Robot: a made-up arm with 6 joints. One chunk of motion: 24 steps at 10 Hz.
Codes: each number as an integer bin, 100 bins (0 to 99) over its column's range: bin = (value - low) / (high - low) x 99, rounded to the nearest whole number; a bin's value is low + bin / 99 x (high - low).
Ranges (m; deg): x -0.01..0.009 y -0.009..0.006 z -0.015..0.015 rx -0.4..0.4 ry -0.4..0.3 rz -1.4..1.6
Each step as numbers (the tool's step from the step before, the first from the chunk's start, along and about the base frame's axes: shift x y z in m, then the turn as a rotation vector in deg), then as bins.
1 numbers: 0.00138 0.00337 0.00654 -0.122 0.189 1.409
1 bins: 59 82 71 34 83 93
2 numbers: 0.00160 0.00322 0.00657 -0.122 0.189 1.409
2 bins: 60 81 71 34 83 93
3 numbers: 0.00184 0.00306 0.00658 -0.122 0.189 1.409
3 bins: 62 80 71 34 83 93
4 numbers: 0.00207 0.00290 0.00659 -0.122 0.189 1.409
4 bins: 63 79 71 34 83 93
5 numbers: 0.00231 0.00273 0.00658 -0.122 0.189 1.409
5 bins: 64 77 71 34 83 93
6 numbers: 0.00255 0.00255 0.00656 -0.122 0.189 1.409
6 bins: 65 76 71 34 83 93
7 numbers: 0.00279 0.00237 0.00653 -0.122 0.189 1.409
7 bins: 67 75 71 34 83 93
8 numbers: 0.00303 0.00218 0.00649 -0.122 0.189 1.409
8 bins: 68 74 71 34 83 93
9 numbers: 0.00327 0.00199 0.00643 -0.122 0.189 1.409
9 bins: 69 73 71 34 83 93
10 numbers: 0.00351 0.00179 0.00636 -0.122 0.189 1.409
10 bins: 70 71 70 34 83 93
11 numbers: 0.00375 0.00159 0.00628 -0.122 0.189 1.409
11 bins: 72 70 70 34 83 93
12 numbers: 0.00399 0.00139 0.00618 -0.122 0.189 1.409
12 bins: 73 69 70 34 83 93
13 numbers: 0.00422 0.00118 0.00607 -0.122 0.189 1.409
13 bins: 74 67 70 34 83 93
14 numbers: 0.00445 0.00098 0.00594 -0.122 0.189 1.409
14 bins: 75 66 69 34 83 93
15 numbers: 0.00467 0.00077 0.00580 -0.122 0.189 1.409
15 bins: 76 64 69 34 83 93
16 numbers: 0.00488 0.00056 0.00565 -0.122 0.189 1.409
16 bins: 78 63 68 34 83 93
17 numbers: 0.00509 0.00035 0.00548 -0.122 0.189 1.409
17 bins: 79 62 68 34 83 93
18 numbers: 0.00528 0.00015 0.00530 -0.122 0.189 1.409
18 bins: 80 60 67 34 83 93
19 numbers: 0.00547 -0.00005 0.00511 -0.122 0.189 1.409
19 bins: 81 59 66 34 83 93
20 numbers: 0.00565 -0.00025 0.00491 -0.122 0.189 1.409
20 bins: 82 58 66 34 83 93
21 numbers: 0.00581 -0.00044 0.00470 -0.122 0.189 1.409
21 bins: 82 56 65 34 83 93
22 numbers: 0.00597 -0.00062 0.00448 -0.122 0.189 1.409
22 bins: 83 55 64 34 83 93
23 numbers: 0.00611 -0.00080 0.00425 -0.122 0.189 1.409
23 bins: 84 54 64 34 83 93
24 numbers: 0.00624 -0.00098 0.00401 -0.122 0.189 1.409
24 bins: 85 53 63 34 83 93
